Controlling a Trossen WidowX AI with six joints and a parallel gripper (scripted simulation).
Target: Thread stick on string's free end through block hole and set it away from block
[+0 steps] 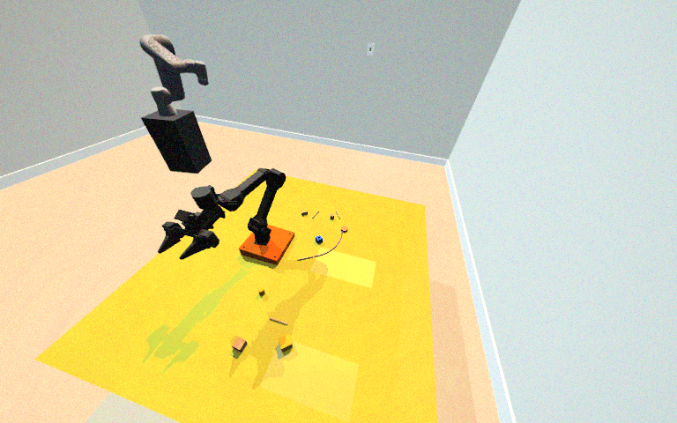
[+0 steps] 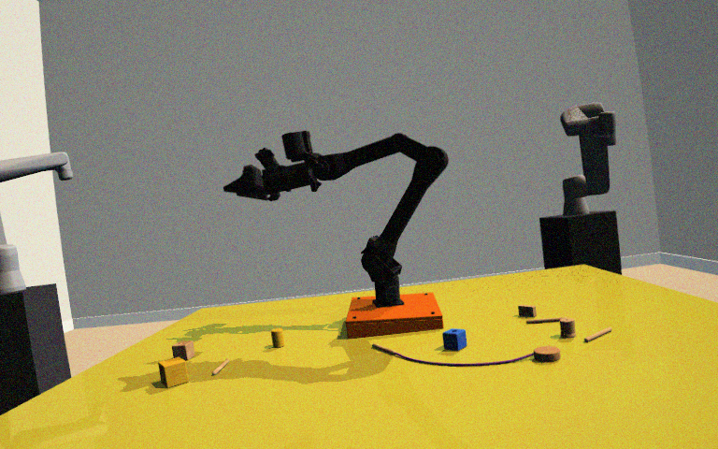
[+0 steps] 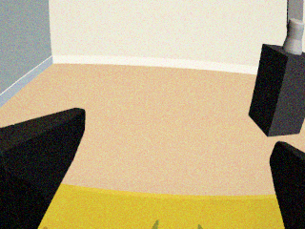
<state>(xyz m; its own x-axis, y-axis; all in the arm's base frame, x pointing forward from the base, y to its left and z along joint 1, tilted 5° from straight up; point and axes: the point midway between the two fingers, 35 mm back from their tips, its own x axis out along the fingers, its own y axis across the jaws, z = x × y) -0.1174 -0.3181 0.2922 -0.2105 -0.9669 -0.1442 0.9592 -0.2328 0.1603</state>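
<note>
Now: gripper tip 400 mm to the right of the blue block, 390 mm short of it and 340 mm above it. From my gripper tip the other things lie so: tan cube (330 mm below, 180 mm ahead, 120 mm to the right); yellow cube (340 mm ahead, 330 mm below, 100 mm to the right); yellow cylinder (330 mm below, 190 mm ahead, 80 mm to the left).
</note>
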